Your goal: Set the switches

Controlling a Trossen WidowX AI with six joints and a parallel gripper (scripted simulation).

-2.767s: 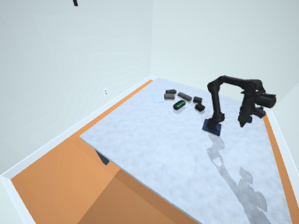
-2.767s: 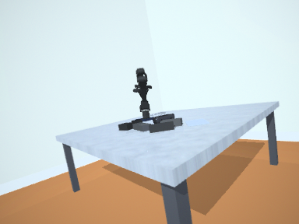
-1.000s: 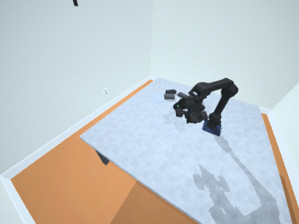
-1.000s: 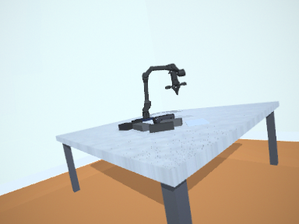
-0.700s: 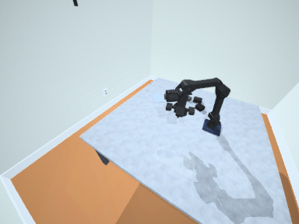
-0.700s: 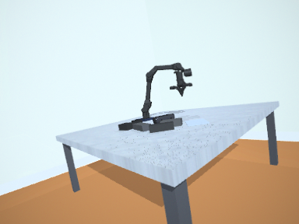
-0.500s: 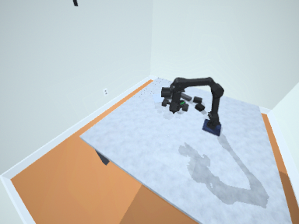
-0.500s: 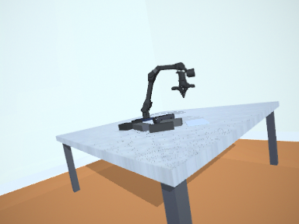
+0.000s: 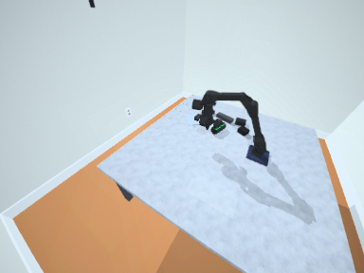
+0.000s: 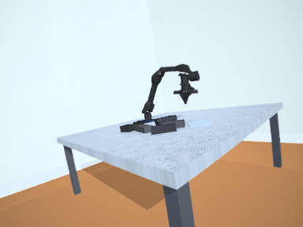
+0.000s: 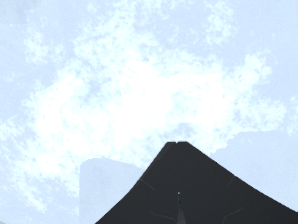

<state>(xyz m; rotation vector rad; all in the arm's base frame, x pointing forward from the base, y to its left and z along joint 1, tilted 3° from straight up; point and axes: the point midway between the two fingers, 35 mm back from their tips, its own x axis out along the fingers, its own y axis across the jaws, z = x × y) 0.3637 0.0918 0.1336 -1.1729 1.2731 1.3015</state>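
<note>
Now: the bar 380 mm to the right of my gripper tip and 90 mm below it. From my gripper tip the other things lie so: white sheet (240 mm ahead, 180 mm to the right, 100 mm below); then block (140 mm ahead, 270 mm to the right, 90 mm below).
</note>
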